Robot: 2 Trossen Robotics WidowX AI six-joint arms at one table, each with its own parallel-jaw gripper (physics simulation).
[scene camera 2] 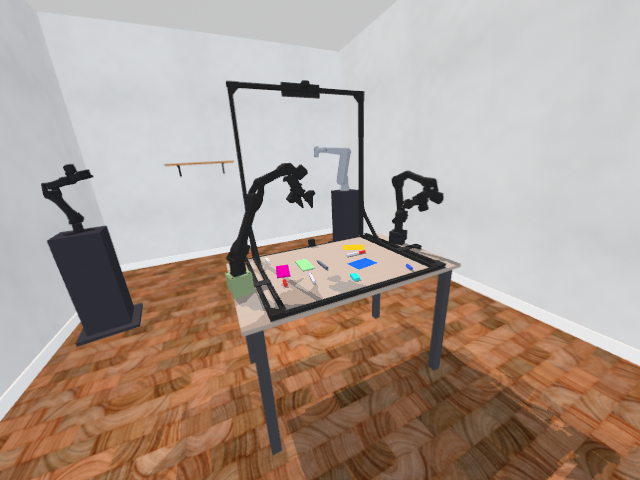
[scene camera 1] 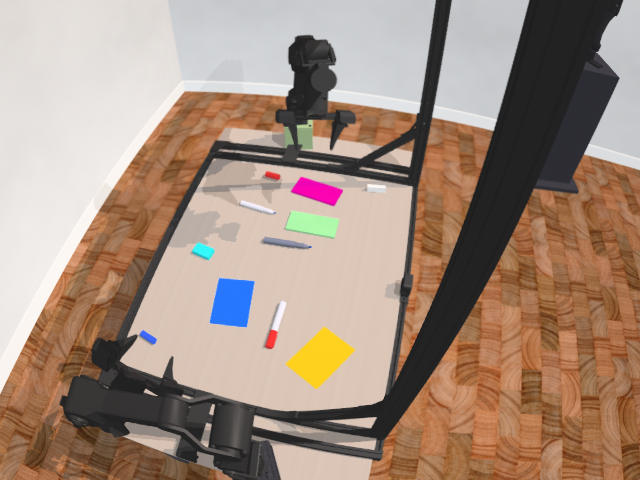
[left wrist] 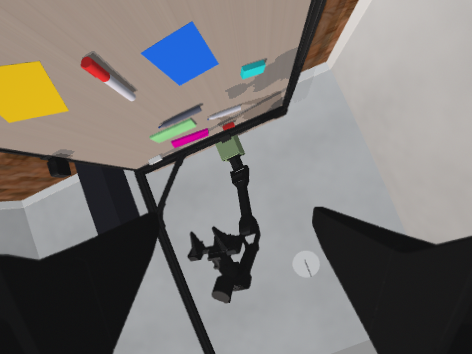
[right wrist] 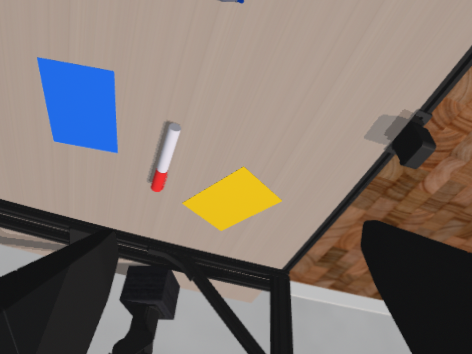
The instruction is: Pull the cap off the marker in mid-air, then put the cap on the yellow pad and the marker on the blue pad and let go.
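Where they show: left gripper, between the fingertips: (scene camera 2: 405, 208) (scene camera 1: 154, 346) (left wrist: 236, 218); right gripper, between the fingertips: (scene camera 2: 307, 207) (scene camera 1: 313, 150) (left wrist: 201, 229) (right wrist: 240, 239); left arm's base, origin of its link: (scene camera 2: 398, 230) (scene camera 1: 251, 463) (right wrist: 147, 310); right arm's base, origin of its link: (scene camera 2: 238, 273) (left wrist: 234, 157).
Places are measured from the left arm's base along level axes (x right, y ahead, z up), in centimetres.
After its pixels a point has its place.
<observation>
The marker (scene camera 1: 278, 317) @[x 14.7, y 39.3, z -7.0 cm] (scene camera 2: 353, 254) @[x 14.0, y 40.3, z -7.8 cm] (left wrist: 120, 90) @[x 14.5, y 39.5, z -7.0 cm] (right wrist: 168, 148) @[x 15.3, y 40.8, z -7.0 cm] has a white body and lies on the table between the pads, its red cap (scene camera 1: 271, 339) @[x 11.5, y 33.3, z -7.0 cm] (scene camera 2: 361, 252) @[x 11.1, y 34.9, z -7.6 cm] (left wrist: 95, 68) @[x 10.4, y 33.0, z -7.1 cm] (right wrist: 158, 181) @[x 11.7, y 34.1, z -6.8 cm] on one end. The yellow pad (scene camera 1: 320, 357) @[x 22.5, y 26.1, z -8.7 cm] (scene camera 2: 353, 247) @[x 22.2, y 26.5, z -8.7 cm] (left wrist: 32, 92) @[x 21.2, y 27.3, z -8.7 cm] (right wrist: 232, 200) @[x 22.8, y 26.5, z -8.7 cm] and the blue pad (scene camera 1: 232, 302) @[x 3.4, y 47.7, z -8.7 cm] (scene camera 2: 362, 263) @[x 3.1, y 48.1, z -8.7 cm] (left wrist: 181, 54) @[x 2.6, y 46.3, z -8.7 cm] (right wrist: 82, 106) @[x 3.8, y 48.4, z -8.7 cm] are bare. My left gripper (scene camera 1: 153, 347) @[x -11.9, y 22.2, z 21.6 cm] is open and empty, raised near the lower left table edge in scene camera 1. My right gripper (scene camera 1: 314, 148) @[x 30.6, y 63.3, z 25.8 cm] (scene camera 2: 307, 206) @[x 30.6, y 63.3, z 25.8 cm] (right wrist: 240, 239) @[x 30.6, y 63.3, z 25.8 cm] is open and empty, high above the opposite end.
Around lie a loose blue cylinder (scene camera 1: 147, 337) @[x -22.4, y 40.4, z -6.8 cm], a cyan block (scene camera 1: 203, 251) @[x -2.7, y 66.2, z -7.3 cm], a grey pen (scene camera 1: 285, 242) @[x 21.9, y 63.1, z -7.0 cm], a white pen (scene camera 1: 256, 207) @[x 16.0, y 79.4, z -7.4 cm], a green block (scene camera 1: 312, 224) @[x 31.4, y 68.5, z -8.0 cm], a magenta block (scene camera 1: 316, 191) @[x 36.1, y 81.7, z -8.0 cm], a red cylinder (scene camera 1: 272, 175) @[x 23.5, y 91.9, z -6.9 cm] and a white block (scene camera 1: 376, 188) @[x 55.1, y 77.4, z -7.0 cm]. A black frame surrounds the table.
</observation>
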